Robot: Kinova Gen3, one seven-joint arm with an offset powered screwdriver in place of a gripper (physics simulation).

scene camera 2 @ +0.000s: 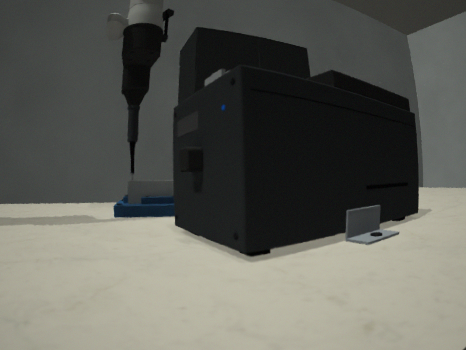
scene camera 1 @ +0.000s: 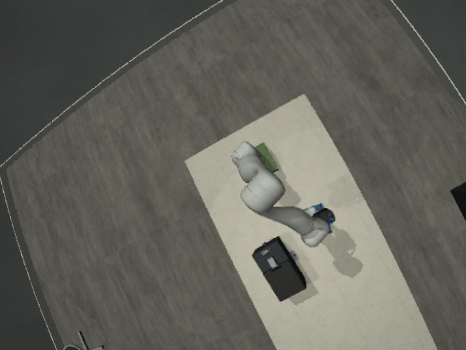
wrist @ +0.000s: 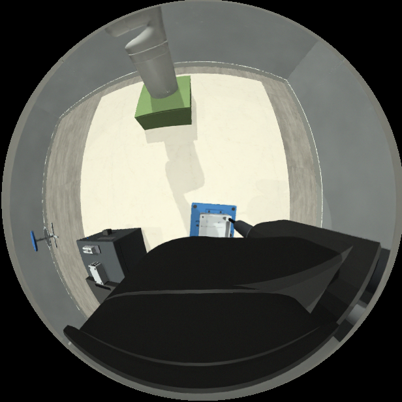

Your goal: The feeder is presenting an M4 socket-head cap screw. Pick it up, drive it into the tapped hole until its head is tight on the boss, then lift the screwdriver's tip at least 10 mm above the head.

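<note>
The screwdriver [scene camera 2: 132, 167] [wrist: 231, 220] points down over a corner of the white housing [scene camera 2: 152, 192] [wrist: 207, 216]. A small light screw [scene camera 2: 132, 176] shows at the bit's end, upright, its lower end at about the level of the housing's top edge; whether it touches the boss cannot be told. The housing sits in the blue fixture [scene camera 1: 319, 206] [scene camera 2: 145, 210] [wrist: 204, 206]. The tapped hole is too small to make out under the tip. The black feeder [scene camera 1: 288, 281] [scene camera 2: 325, 150] [wrist: 102, 240] stands apart from the fixture. In scene camera 1 the arm hides the tip.
The arm's base stands by a green block [scene camera 1: 268, 158] [wrist: 167, 118] on the pale table [scene camera 1: 295, 110] [scene camera 2: 225, 300] [wrist: 240, 125]. A small grey angle bracket [scene camera 2: 363, 223] stands at the feeder's long side. The feeder rises between scene camera 2 and part of the fixture.
</note>
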